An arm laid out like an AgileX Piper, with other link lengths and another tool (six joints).
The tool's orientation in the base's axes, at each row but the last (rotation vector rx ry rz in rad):
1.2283, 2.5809, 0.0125
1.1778, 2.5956, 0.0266
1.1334, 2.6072, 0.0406
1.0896, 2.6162, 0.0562
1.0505, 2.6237, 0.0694
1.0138, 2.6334, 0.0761
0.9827, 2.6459, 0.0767
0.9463, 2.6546, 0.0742
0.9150, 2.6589, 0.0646
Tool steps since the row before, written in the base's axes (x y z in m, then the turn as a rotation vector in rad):
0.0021, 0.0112, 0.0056, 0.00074, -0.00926, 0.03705
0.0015, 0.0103, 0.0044, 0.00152, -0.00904, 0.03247
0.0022, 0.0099, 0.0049, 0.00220, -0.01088, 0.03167
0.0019, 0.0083, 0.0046, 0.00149, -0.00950, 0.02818
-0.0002, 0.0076, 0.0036, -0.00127, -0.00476, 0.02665
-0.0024, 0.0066, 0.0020, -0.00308, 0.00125, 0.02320
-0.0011, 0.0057, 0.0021, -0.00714, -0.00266, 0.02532
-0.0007, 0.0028, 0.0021, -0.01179, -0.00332, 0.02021
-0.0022, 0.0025, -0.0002, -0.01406, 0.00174, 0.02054
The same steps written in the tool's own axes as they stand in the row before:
0.0059, 0.0095, -0.0061, -0.01671, -0.00061, -0.03434
0.0056, 0.0086, -0.0049, -0.01587, -0.00051, -0.02977
0.0044, 0.0091, -0.0050, -0.01743, -0.00141, -0.02864
0.0033, 0.0079, -0.0045, -0.01507, -0.00145, -0.02564
0.0043, 0.0060, -0.0040, -0.00955, -0.00007, -0.02536
0.0055, 0.0037, -0.0031, -0.00337, 0.00270, -0.02304
0.0039, 0.0040, -0.0027, -0.00357, -0.00250, -0.02608
0.0017, 0.0021, -0.0024, 0.00084, -0.00662, -0.02267
0.0032, 0.0007, -0.0007, 0.00549, -0.00391, -0.02402

